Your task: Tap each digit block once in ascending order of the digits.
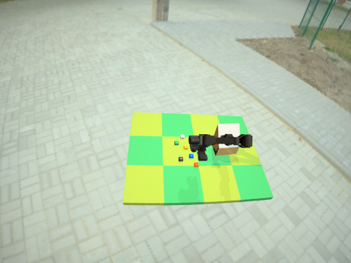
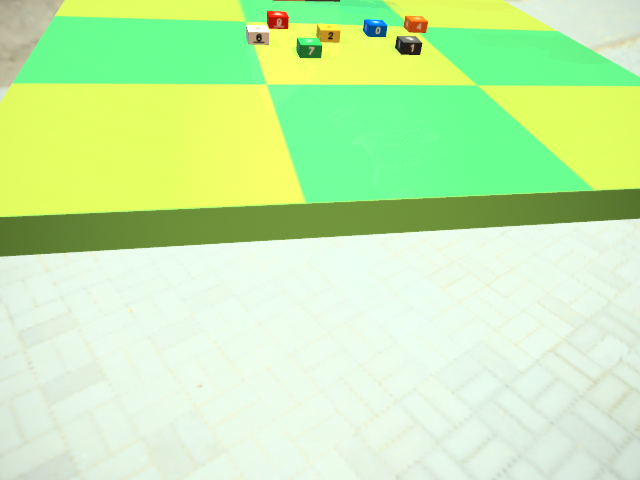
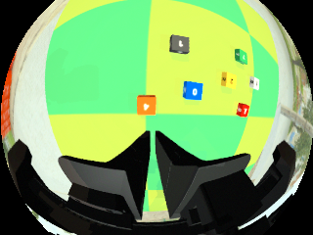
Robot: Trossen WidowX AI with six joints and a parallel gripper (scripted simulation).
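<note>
My gripper tip is 30 mm short of the white block, 290 mm to the left of it and 100 mm above it. Also, from my gripper tip: blue block: 20 mm ahead, 80 mm to the right, 100 mm below; orange block: 10 mm to the left, 100 mm below; black block: 110 mm ahead, 70 mm to the right, 100 mm below.
</note>
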